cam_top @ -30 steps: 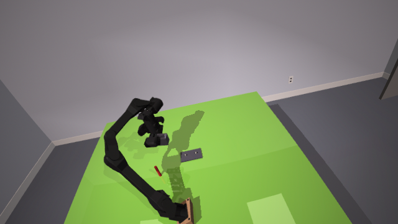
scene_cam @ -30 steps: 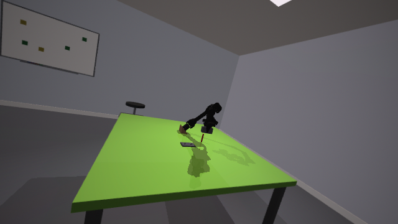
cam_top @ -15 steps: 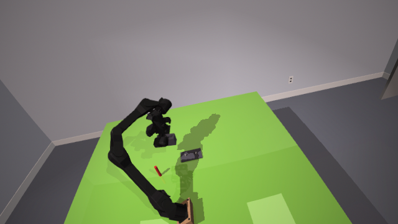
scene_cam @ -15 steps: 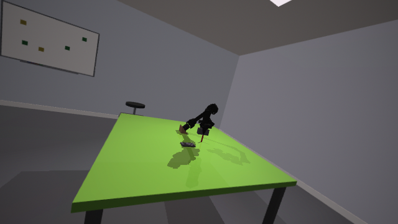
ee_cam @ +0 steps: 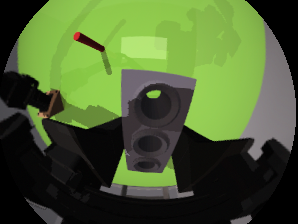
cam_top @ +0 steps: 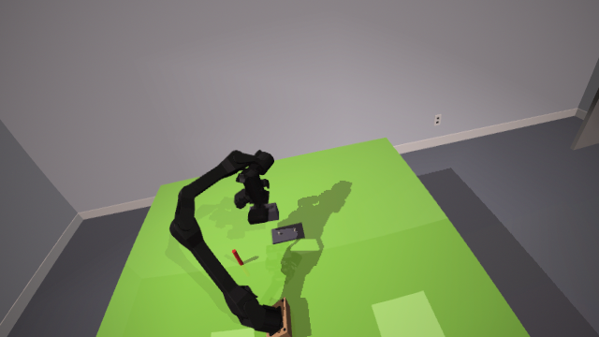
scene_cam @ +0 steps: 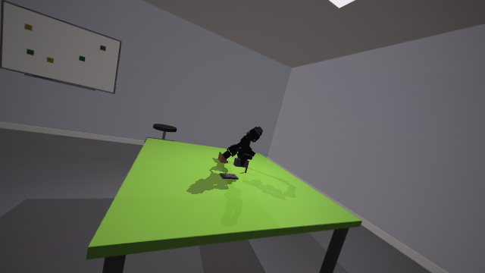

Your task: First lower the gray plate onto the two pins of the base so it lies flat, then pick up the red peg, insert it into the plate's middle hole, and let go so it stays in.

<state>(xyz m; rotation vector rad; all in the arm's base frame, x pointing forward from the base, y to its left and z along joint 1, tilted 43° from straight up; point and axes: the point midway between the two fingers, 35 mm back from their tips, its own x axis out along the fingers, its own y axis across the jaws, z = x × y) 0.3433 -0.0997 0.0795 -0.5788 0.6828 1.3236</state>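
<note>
Right now my gripper tip is 90 mm above the base, 60 mm to the left of it and 20 mm past it. From my gripper tip the other things lie so: gray plate (30 mm above); red peg (120 mm to the left, 110 mm behind, 60 mm below).
</note>
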